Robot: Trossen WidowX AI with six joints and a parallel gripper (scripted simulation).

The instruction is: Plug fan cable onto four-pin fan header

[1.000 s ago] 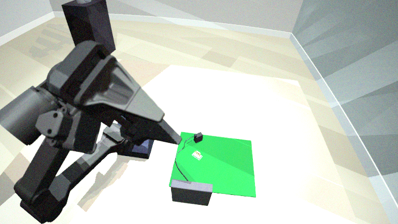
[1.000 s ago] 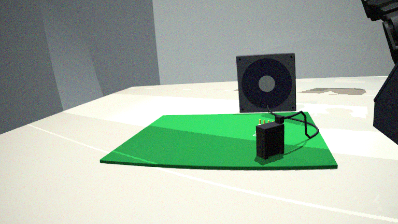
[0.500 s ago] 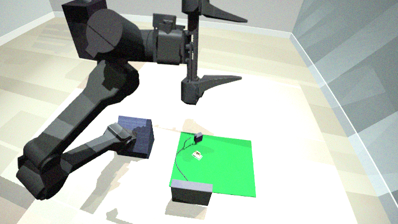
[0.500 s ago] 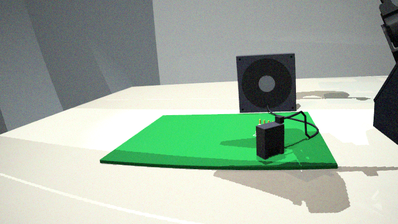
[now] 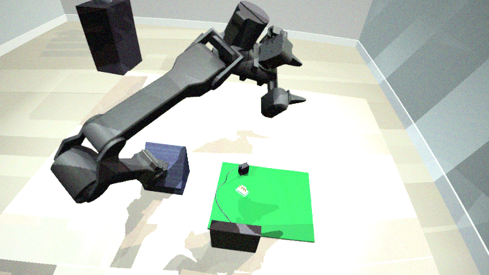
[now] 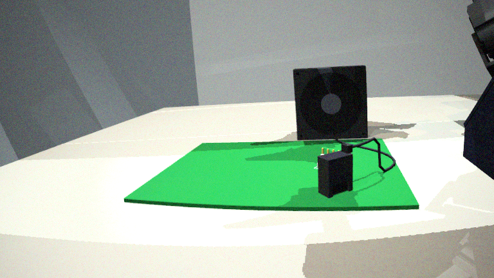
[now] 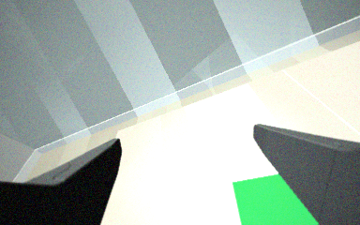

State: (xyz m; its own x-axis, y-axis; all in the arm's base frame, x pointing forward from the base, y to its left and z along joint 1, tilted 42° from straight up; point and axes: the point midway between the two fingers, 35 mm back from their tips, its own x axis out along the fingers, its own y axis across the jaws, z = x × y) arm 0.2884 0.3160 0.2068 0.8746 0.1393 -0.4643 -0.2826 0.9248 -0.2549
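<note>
The black plug is 11 cm behind my gripper tip and 36 cm below it. Also, from my gripper tip: green board 3 cm behind, 8 cm to the right, 40 cm below; then fan 8 cm behind, 23 cm to the right, 33 cm below.
</note>
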